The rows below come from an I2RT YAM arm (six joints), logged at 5 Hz.
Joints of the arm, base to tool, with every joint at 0 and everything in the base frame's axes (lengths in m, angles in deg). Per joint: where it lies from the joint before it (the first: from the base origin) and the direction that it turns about. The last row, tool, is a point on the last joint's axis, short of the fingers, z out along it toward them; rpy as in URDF.
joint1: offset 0 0 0.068 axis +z
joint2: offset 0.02 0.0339 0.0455 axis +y
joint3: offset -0.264 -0.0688 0 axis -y
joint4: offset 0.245 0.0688 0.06 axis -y
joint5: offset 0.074 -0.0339 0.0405 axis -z
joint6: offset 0.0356 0 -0.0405 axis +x
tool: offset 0 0 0 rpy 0 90 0
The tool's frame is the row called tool.
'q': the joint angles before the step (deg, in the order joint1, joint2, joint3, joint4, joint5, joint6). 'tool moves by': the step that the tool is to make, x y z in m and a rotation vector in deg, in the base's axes. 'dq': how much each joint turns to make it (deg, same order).
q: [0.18, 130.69, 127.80, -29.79, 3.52, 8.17]
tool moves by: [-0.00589, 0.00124, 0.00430, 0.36, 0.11, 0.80]
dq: [0.08, -1.66, -1.76, 0.00, -0.80, -0.08]
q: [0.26, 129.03, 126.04, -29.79, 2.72, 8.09]
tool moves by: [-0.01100, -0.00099, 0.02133, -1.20, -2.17, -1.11]
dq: [0.00, -3.08, -0.96, 0.08, 1.58, -0.44]
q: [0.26, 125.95, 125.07, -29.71, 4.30, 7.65]
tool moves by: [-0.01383, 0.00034, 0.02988, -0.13, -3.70, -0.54]
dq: [0.09, -3.51, -0.09, 0.26, 0.62, 0.17]
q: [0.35, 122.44, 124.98, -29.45, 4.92, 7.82]
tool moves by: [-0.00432, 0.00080, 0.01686, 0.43, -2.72, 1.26]
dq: [0.00, -0.89, 1.49, 0.35, -1.31, -0.17]
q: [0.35, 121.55, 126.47, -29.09, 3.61, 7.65]
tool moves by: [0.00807, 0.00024, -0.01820, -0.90, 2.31, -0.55]
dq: [0.09, 1.76, -0.61, 0.09, 0.96, -0.53]
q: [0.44, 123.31, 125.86, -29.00, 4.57, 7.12]
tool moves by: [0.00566, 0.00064, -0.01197, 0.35, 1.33, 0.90]
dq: [0.00, 1.31, -0.18, 0.17, -0.97, -0.09]
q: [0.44, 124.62, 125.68, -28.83, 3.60, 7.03]
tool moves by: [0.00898, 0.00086, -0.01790, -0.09, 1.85, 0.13]
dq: [0.09, 2.29, 0.26, 0.18, 0.00, -0.09]
